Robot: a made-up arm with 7 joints. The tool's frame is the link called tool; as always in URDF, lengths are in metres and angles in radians. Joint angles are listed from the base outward. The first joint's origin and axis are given. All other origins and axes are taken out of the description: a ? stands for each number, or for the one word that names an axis. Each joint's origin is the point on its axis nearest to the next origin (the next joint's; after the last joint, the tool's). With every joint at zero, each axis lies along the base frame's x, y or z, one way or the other. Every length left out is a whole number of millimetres.
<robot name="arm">
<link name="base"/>
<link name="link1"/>
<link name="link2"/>
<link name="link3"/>
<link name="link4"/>
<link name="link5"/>
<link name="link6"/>
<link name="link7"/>
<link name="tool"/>
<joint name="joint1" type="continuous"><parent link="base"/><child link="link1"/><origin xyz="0.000 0.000 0.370"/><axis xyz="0 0 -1"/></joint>
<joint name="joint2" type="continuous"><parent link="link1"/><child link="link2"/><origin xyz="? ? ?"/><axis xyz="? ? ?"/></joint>
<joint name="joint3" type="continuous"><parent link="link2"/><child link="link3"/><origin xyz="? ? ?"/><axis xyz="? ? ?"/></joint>
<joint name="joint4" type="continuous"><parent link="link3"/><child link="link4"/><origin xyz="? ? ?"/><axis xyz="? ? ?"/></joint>
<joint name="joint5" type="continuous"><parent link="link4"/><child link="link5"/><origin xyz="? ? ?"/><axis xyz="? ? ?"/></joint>
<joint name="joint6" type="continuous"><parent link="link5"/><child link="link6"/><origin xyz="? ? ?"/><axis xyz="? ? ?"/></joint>
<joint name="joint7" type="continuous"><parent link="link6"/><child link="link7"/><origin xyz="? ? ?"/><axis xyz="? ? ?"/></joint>
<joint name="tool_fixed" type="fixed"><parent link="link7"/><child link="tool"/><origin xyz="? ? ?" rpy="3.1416 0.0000 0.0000"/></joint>
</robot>
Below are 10 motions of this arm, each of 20 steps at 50 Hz.
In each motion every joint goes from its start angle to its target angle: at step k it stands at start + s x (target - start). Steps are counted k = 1, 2, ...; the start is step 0. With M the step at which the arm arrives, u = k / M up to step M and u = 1 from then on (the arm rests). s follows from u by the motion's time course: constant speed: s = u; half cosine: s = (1 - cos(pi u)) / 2; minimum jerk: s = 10 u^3 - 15 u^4 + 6 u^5.
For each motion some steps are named. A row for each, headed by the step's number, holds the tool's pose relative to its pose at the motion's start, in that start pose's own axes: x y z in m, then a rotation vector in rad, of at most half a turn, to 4 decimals.
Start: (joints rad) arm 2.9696 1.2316 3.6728 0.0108 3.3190 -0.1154 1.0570
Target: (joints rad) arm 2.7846 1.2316 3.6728 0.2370 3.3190 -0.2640 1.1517
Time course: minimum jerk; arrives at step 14
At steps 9, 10, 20:
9: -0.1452 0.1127 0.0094 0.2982 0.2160 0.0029
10: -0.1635 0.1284 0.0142 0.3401 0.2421 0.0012
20: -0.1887 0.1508 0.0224 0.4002 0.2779 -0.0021

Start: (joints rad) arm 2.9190 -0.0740 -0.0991 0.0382 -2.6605 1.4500 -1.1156
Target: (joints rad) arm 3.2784 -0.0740 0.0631 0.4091 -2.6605 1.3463 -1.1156
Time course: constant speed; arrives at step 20
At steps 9, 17, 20:
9: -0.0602 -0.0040 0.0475 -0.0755 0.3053 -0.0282
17: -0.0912 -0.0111 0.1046 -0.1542 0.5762 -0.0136
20: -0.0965 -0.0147 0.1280 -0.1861 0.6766 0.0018

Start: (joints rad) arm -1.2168 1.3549 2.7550 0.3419 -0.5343 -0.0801 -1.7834
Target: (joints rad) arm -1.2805 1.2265 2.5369 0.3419 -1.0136 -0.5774 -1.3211
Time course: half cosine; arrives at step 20
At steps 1, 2, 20:
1: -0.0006 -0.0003 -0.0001 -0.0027 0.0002 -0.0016
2: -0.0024 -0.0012 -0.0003 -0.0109 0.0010 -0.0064
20: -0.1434 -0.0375 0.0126 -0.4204 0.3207 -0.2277

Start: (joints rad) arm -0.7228 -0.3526 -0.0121 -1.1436 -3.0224 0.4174 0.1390
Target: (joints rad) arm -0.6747 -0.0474 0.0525 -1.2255 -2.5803 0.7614 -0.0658
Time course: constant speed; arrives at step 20
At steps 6, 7, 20:
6: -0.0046 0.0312 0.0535 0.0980 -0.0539 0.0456
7: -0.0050 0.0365 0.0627 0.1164 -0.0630 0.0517
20: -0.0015 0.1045 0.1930 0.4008 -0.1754 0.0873

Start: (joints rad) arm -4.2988 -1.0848 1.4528 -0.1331 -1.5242 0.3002 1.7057
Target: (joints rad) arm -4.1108 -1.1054 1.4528 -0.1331 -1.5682 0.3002 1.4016
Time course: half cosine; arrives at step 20
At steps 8, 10, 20:
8: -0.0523 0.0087 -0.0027 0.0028 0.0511 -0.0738
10: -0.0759 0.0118 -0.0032 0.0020 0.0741 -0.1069
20: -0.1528 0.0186 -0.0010 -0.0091 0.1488 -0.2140

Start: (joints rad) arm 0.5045 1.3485 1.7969 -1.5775 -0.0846 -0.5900 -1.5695
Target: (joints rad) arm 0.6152 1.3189 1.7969 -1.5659 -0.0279 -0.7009 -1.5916
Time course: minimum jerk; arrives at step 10
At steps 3, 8, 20:
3: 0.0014 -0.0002 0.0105 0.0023 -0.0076 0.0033
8: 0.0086 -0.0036 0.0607 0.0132 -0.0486 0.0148
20: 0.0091 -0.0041 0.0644 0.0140 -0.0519 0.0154

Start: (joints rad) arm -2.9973 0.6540 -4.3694 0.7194 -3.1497 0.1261 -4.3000
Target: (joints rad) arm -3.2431 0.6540 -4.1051 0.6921 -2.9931 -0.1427 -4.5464
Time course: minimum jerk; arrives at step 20
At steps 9, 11, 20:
9: -0.0378 -0.0236 0.0148 0.0518 0.0154 -0.0282
11: -0.0567 -0.0328 0.0227 0.0783 0.0288 -0.0434
20: -0.1010 -0.0491 0.0425 0.1411 0.0717 -0.0827

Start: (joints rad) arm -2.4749 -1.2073 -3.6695 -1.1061 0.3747 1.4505 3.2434
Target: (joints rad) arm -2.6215 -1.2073 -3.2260 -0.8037 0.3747 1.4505 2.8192
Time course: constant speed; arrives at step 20
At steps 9, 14, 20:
9: -0.0259 0.0904 -0.0167 -0.0130 0.0840 0.0394
14: -0.0459 0.1360 -0.0236 -0.0358 0.1238 0.0595
20: -0.0737 0.1852 -0.0298 -0.0765 0.1617 0.0812

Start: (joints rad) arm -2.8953 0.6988 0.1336 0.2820 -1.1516 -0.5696 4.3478
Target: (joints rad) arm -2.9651 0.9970 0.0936 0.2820 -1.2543 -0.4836 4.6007
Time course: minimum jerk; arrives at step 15
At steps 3, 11, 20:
3: -0.0157 0.0063 0.0030 0.0107 0.0212 0.0133
11: -0.2317 0.0863 0.0796 0.1856 0.3041 0.2003
20: -0.2623 0.0963 0.0961 0.2151 0.3435 0.2275

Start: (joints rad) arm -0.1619 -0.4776 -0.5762 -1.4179 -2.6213 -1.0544 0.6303
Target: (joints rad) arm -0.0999 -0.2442 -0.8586 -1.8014 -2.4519 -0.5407 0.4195
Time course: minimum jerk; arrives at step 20
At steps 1, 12, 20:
1: -0.0001 -0.0001 0.0000 -0.0007 -0.0003 -0.0004
12: -0.0900 -0.0917 0.0447 -0.4347 -0.1643 -0.1683
20: -0.1317 -0.1332 0.0851 -0.6444 -0.2508 -0.1892

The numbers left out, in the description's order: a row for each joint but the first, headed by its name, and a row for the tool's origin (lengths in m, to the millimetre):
joint2: xyz 0.000 -0.015 0.000, axis 0 1 0
joint3: xyz 0.000 0.000 0.493, axis 0 0 -1
joint4: xyz 0.000 -0.010 0.000, axis 0 1 0
joint5: xyz 0.000 0.000 0.288, axis 0 0 -1
joint6: xyz 0.000 0.000 0.000, axis 0 1 0
joint7: xyz 0.000 0.000 0.149, axis 0 0 -1
tool: xyz 0.000 0.000 0.000

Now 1 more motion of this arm.
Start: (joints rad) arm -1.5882 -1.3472 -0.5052 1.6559 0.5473 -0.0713 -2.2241
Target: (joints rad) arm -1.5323 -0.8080 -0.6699 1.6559 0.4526 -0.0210 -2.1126
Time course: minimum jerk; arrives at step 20
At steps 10, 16, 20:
10: -0.0312 0.1183 -0.1018 0.2657 -0.0342 -0.1139
16: -0.0518 0.2384 -0.1629 0.4922 -0.0639 -0.2298
20: -0.0540 0.2548 -0.1688 0.5212 -0.0677 -0.2461

